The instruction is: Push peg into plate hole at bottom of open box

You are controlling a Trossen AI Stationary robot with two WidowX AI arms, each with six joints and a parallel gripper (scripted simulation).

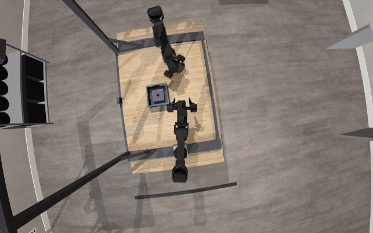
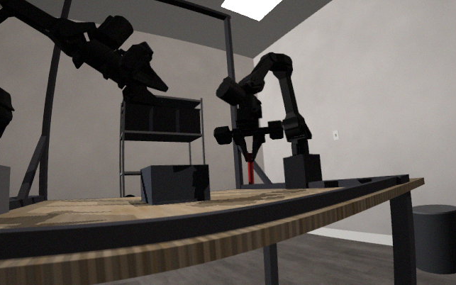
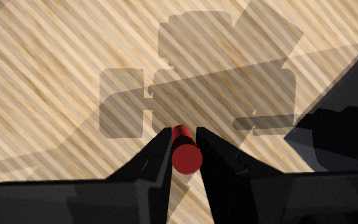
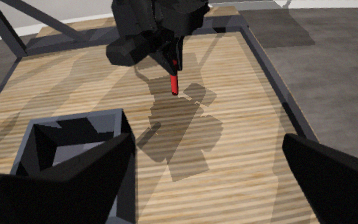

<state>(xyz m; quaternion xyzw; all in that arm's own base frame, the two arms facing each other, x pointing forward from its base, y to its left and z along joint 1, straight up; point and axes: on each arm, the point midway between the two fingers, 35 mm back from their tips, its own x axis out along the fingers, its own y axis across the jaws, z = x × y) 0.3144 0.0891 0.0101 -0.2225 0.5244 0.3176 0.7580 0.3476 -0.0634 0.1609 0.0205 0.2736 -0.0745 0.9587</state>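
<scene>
The red peg is 5 cm below my left hand. The rest, counted from my left hand: plate (17 cm behind, 15 cm to the right, 8 cm below); box (17 cm behind, 15 cm to the right, 10 cm below).
</scene>
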